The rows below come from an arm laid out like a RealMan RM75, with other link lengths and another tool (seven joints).
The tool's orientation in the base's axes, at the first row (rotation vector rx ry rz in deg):
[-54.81 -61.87 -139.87]
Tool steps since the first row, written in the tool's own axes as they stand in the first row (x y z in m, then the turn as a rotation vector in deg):
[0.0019 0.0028 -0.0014 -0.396 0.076 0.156]
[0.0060 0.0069 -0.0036 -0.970 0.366 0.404]
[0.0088 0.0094 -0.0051 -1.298 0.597 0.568]
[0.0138 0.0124 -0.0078 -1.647 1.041 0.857]
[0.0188 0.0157 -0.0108 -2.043 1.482 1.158]
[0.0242 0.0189 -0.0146 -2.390 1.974 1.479]
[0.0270 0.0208 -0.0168 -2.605 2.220 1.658]
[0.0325 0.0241 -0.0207 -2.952 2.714 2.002]
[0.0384 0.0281 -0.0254 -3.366 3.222 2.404]
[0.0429 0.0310 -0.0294 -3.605 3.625 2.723]
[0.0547 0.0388 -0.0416 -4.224 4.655 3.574]
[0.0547 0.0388 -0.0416 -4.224 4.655 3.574]
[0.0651 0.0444 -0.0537 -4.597 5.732 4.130]
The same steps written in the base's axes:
[-0.0006 -0.0029 0.0021 0.399 0.068 -0.152]
[-0.0025 -0.0073 0.0060 1.079 0.063 -0.265]
[-0.0039 -0.0102 0.0085 1.511 0.032 -0.283]
[-0.0073 -0.0142 0.0122 2.123 -0.048 -0.139]
[-0.0106 -0.0187 0.0159 2.774 -0.117 -0.023]
[-0.0147 -0.0237 0.0195 3.424 -0.205 0.165]
[-0.0167 -0.0266 0.0213 3.788 -0.236 0.239]
[-0.0208 -0.0318 0.0249 4.450 -0.309 0.439]
[-0.0252 -0.0380 0.0288 5.194 -0.347 0.629]
[-0.0289 -0.0430 0.0314 5.719 -0.379 0.840]
[-0.0390 -0.0573 0.0377 7.082 -0.432 1.394]
[-0.0390 -0.0573 0.0377 7.082 -0.432 1.394]
[-0.0493 -0.0702 0.0418 8.156 -0.738 1.995]

